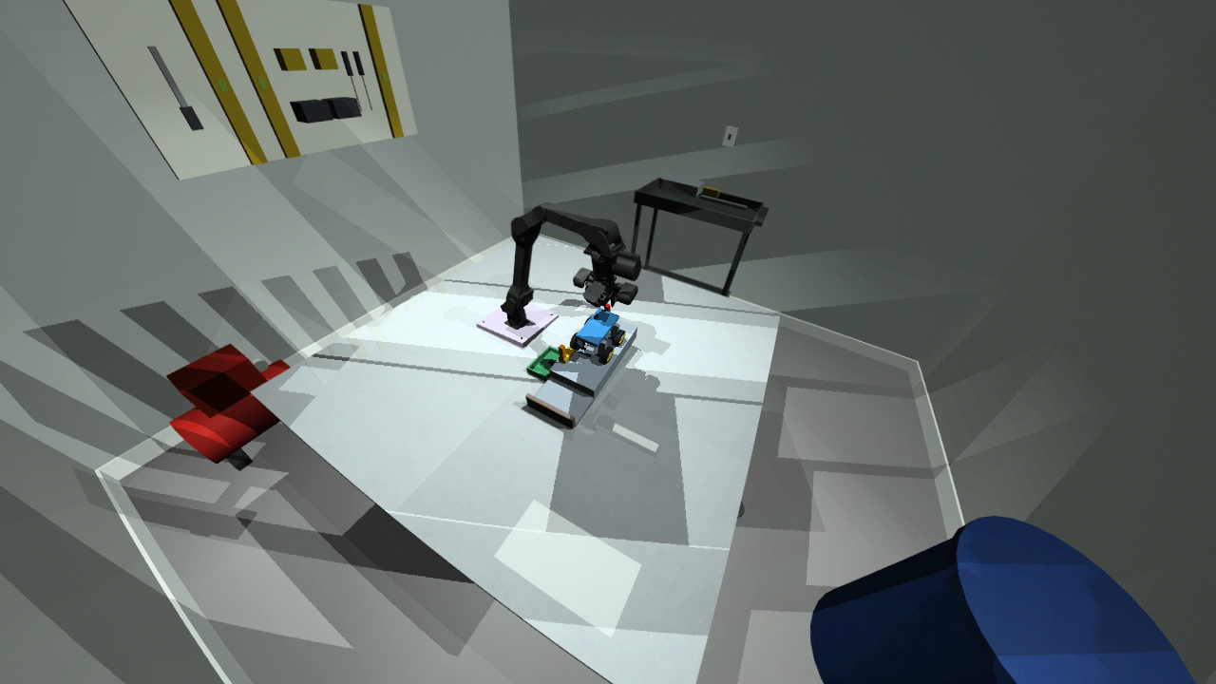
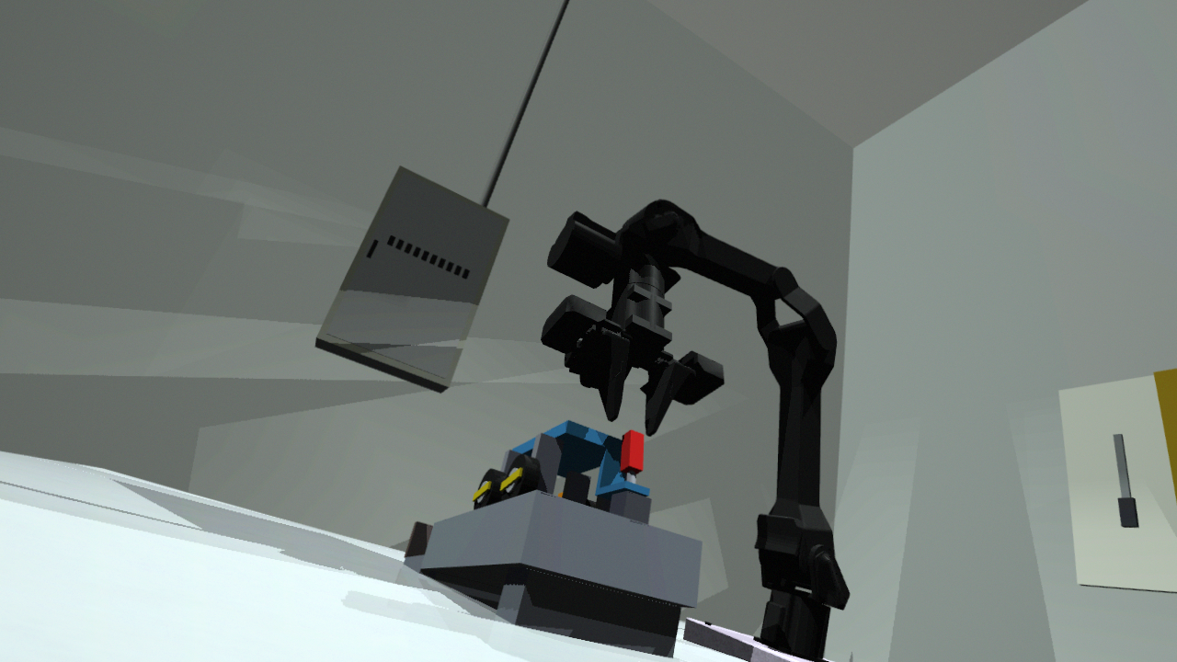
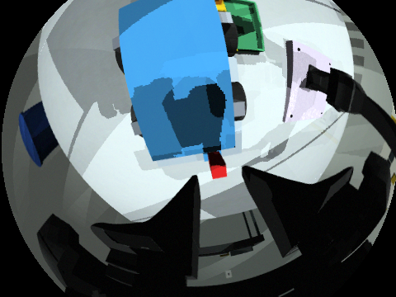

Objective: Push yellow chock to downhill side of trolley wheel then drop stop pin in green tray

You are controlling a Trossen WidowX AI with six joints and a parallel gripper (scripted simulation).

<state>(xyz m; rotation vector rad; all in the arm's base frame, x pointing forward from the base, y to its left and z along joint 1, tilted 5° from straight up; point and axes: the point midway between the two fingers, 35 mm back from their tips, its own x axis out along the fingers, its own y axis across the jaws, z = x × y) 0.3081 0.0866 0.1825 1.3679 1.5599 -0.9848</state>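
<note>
My gripper tip is now 20 mm to the right of the stop pin and 40 mm above it. Round my gripper tip: green tray (80 mm behind, 190 mm to the right, 180 mm below); then grey ramp (30 mm ahead, 80 mm to the right, 130 mm below); then blue trolley (30 mm ahead, 80 mm to the right, 60 mm below).
</note>
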